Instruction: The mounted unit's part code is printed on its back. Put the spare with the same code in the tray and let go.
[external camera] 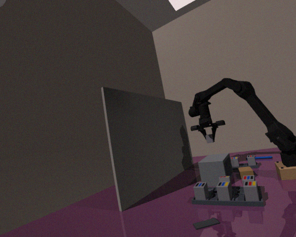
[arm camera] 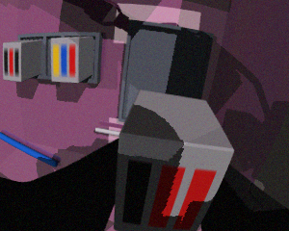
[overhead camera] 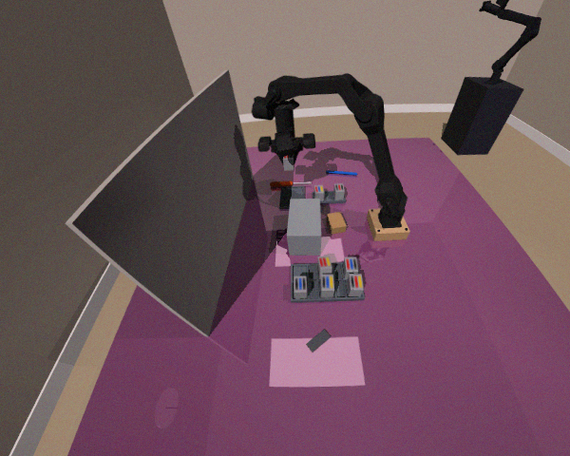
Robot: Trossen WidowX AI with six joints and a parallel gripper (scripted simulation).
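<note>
My gripper tip is 15 cm above the dark grey tray. Also, from my gripper tip: grey spare: 2 cm above; small brown box: 15 cm behind, 17 cm to the left, 14 cm below; mounted unit: 4 cm behind, 21 cm to the left, 11 cm below.
</note>
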